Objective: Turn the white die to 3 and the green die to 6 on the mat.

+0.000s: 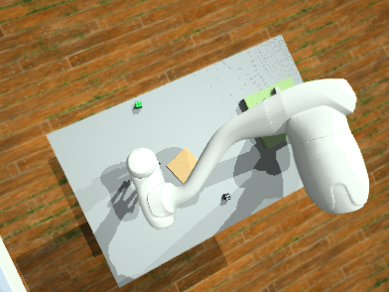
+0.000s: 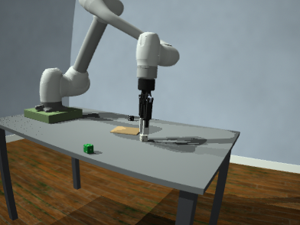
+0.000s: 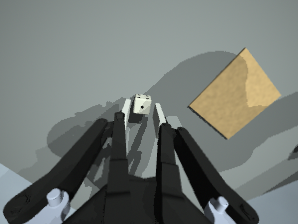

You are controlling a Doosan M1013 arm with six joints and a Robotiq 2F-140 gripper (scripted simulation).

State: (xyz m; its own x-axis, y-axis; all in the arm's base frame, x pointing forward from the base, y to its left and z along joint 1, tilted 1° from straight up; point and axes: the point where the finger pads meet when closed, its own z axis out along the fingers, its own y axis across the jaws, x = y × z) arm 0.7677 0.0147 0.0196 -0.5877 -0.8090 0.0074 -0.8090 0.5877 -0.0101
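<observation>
The white die lies 50 mm below my hand. The rest, counted from my hand: green die 290 mm to the right, 50 mm below, 50 mm behind; then black die 330 mm behind, 320 mm to the left, 50 mm below; then tan mat 170 mm behind, 90 mm to the left, 70 mm below.
</observation>
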